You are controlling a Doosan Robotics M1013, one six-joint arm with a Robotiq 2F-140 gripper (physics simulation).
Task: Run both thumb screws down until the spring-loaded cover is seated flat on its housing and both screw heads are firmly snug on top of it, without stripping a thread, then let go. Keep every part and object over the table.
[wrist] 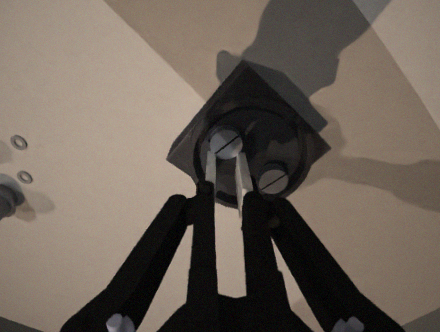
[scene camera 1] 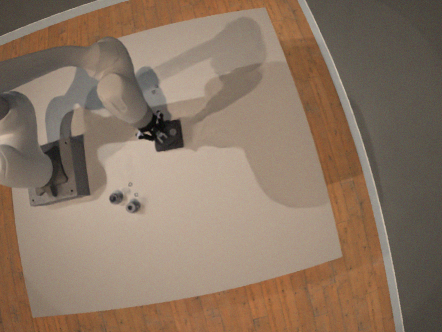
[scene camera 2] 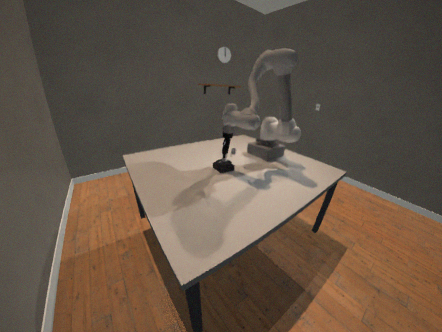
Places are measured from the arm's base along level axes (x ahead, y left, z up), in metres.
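Where they show: gripper, fingertip midpoint: (wrist: 225, 164) (scene camera 1: 162, 138) (scene camera 2: 224, 160); arm's base, link origin: (scene camera 1: 48, 171) (scene camera 2: 267, 144).
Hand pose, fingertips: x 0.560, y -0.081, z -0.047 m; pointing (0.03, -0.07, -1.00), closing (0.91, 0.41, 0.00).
Things, the pixels of their top centre, and the offset from my fingertips. "spot": a spot on its surface instead. Level surfaces: height alone.
- black square housing, top centre: (wrist: 250, 161) (scene camera 1: 166, 133) (scene camera 2: 223, 162) dx +0.021, dy +0.013, dz -0.002 m
- screw head, surface spot: (wrist: 226, 143) spot: dx -0.011, dy +0.022, dz +0.005 m
- pale table top, surface height: dz -0.057 m
- grey round part, surface spot: (wrist: 8, 197) spot: dx -0.236, dy -0.204, dz -0.039 m
The black square housing (scene camera 1: 176, 144) (scene camera 2: 223, 167) (wrist: 244, 76) stands on the table. Its dark round cover (wrist: 295, 150) carries two grey slotted thumb screws. My gripper (scene camera 1: 161, 135) (scene camera 2: 224, 159) (wrist: 225, 164) is nearly closed, its pale fingertips against the near part of one screw head (wrist: 226, 143). Most of that head shows beyond the tips, so the hold looks off-centre. The other screw head (scene camera 1: 173, 132) (wrist: 273, 181) is free, to the right of the fingers in the wrist view. The screw shanks and any gap under the cover are hidden.
Two grey round parts (scene camera 1: 116, 197) (scene camera 1: 133, 206) stand on the pale table top (scene camera 1: 225, 250), with two small washers beside them. The arm's base (scene camera 1: 80, 170) (scene camera 2: 265, 151) stands near a table edge. In the wrist view, part of a grey round part (wrist: 8, 197) shows at the left.
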